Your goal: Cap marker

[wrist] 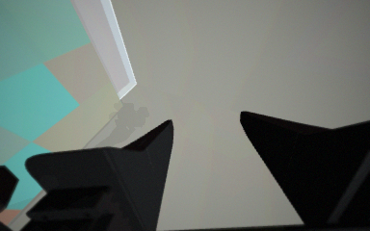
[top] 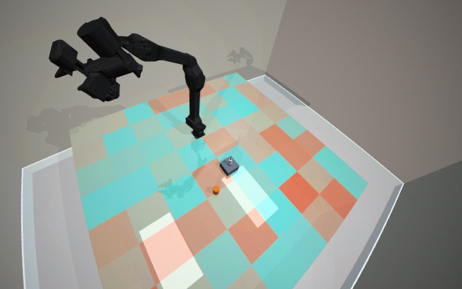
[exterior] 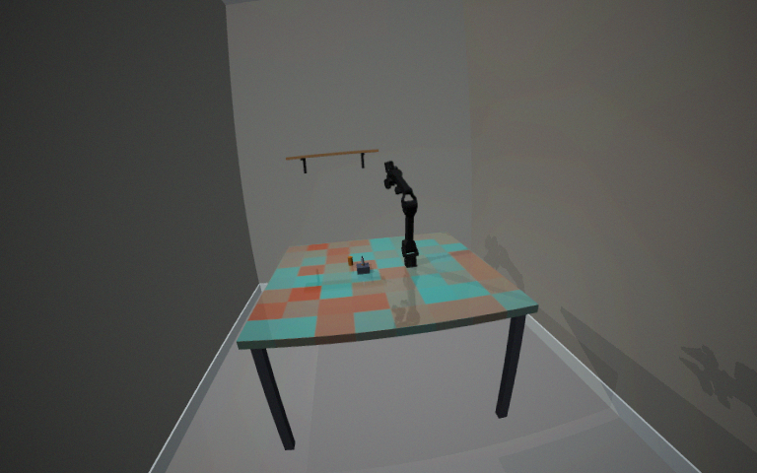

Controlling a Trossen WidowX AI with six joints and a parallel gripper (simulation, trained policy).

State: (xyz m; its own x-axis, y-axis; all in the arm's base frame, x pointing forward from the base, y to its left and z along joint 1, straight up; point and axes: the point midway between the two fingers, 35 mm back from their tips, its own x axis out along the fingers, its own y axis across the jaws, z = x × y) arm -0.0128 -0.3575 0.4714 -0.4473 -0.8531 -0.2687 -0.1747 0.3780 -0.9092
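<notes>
Now: the orange cap 390 mm ahead of my gripper tip, 280 mm to the left of it and 440 mm below it. Also, from my gripper tip: dark holder block (320 mm ahead, 410 mm to the left, 440 mm below); grey marker (320 mm ahead, 410 mm to the left, 390 mm below).
</notes>
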